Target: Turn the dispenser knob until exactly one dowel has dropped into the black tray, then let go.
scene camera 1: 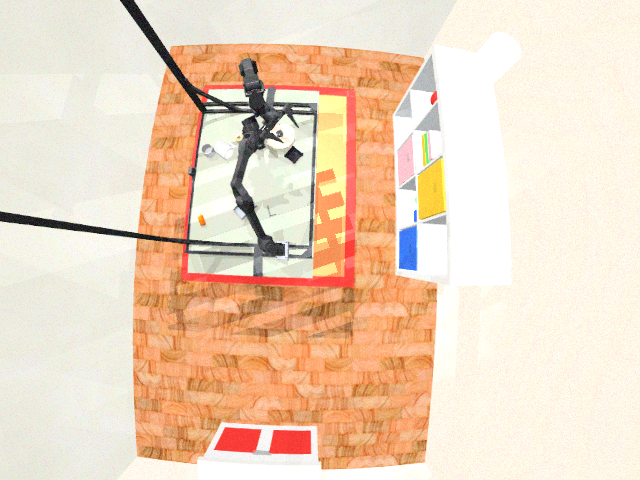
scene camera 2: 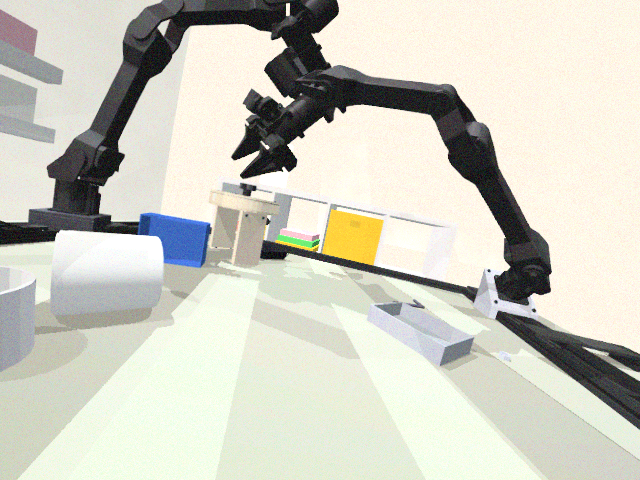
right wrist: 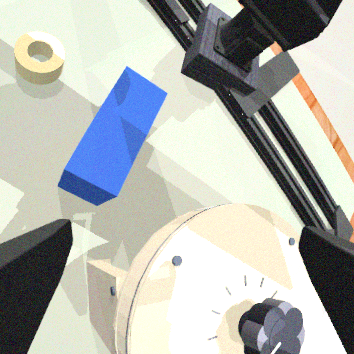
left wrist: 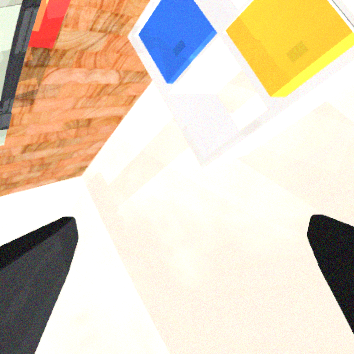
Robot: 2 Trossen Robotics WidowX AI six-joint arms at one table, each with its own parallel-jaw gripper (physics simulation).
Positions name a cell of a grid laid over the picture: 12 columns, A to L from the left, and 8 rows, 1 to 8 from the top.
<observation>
blue box: scene camera 2 D5; right wrist D4; not seen in the left wrist view (out of frame)
</observation>
